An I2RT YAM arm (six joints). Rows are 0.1 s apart.
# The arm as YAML. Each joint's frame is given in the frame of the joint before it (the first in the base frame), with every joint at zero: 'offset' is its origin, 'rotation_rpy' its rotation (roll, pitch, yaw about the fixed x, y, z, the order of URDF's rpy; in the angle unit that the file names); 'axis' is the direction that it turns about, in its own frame. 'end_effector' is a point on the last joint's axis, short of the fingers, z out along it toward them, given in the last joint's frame.
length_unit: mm
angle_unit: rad
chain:
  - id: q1
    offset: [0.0, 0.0, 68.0]
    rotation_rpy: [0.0, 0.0, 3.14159]
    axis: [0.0, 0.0, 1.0]
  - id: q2
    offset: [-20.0, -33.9, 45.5]
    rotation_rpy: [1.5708, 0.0, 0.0]
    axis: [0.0, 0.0, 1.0]
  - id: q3
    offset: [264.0, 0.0, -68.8]
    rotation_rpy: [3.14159, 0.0, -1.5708]
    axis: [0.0, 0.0, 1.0]
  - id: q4
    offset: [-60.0, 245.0, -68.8]
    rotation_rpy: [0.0, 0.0, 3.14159]
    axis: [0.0, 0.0, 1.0]
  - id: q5
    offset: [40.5, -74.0, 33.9]
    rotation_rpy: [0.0, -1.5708, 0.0]
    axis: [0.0, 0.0, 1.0]
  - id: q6
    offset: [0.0, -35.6, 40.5]
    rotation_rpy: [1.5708, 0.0, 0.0]
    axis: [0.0, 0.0, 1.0]
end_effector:
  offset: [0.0, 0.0, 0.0]
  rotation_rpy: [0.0, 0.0, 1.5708]
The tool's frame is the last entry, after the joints.
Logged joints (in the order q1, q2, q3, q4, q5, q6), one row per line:
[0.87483, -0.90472, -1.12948, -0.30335, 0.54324, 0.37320]
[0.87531, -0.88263, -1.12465, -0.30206, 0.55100, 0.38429]
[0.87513, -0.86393, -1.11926, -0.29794, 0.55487, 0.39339]
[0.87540, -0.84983, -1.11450, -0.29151, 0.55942, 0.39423]
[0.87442, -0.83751, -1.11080, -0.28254, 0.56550, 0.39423]
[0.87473, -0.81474, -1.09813, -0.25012, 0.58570, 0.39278]
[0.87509, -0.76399, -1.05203, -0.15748, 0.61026, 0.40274]
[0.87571, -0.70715, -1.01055, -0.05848, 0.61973, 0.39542]
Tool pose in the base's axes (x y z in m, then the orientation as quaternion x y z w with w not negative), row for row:
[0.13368, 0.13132, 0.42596, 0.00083, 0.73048, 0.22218, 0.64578]
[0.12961, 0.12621, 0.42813, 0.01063, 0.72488, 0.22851, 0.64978]
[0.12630, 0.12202, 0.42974, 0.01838, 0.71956, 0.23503, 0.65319]
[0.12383, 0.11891, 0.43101, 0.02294, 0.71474, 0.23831, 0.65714]
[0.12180, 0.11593, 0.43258, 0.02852, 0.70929, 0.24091, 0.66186]
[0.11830, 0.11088, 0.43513, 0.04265, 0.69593, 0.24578, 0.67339]
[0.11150, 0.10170, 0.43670, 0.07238, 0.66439, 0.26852, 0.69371]
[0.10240, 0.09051, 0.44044, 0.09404, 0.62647, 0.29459, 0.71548]
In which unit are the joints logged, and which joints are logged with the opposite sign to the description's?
The joints are logged in radians. Opposite sign: q2, q3.
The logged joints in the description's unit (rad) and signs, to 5 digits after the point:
[0.87483, 0.90472, 1.12948, -0.30335, 0.54324, 0.37320]
[0.87531, 0.88263, 1.12465, -0.30206, 0.55100, 0.38429]
[0.87513, 0.86393, 1.11926, -0.29794, 0.55487, 0.39339]
[0.87540, 0.84983, 1.11450, -0.29151, 0.55942, 0.39423]
[0.87442, 0.83751, 1.11080, -0.28254, 0.56550, 0.39423]
[0.87473, 0.81474, 1.09813, -0.25012, 0.58570, 0.39278]
[0.87509, 0.76399, 1.05203, -0.15748, 0.61026, 0.40274]
[0.87571, 0.70715, 1.01055, -0.05848, 0.61973, 0.39542]

